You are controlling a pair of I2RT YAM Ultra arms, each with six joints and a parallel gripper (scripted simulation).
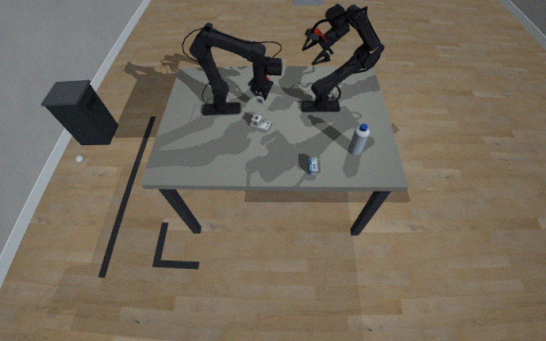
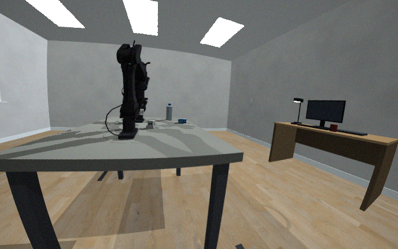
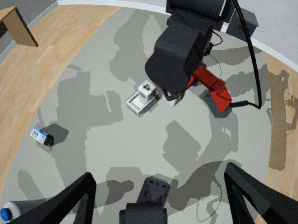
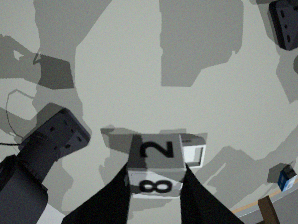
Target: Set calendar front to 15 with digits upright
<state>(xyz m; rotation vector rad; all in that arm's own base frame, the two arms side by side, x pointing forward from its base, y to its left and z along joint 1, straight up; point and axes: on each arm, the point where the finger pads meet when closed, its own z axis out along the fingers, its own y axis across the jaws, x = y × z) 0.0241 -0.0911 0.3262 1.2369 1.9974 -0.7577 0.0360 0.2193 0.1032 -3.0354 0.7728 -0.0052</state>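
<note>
Now: right hand 90 mm short of the white calendar tray, 10 mm to the left of it and 100 mm above it. Round my right hand: white digit cube: 10 mm below.
</note>
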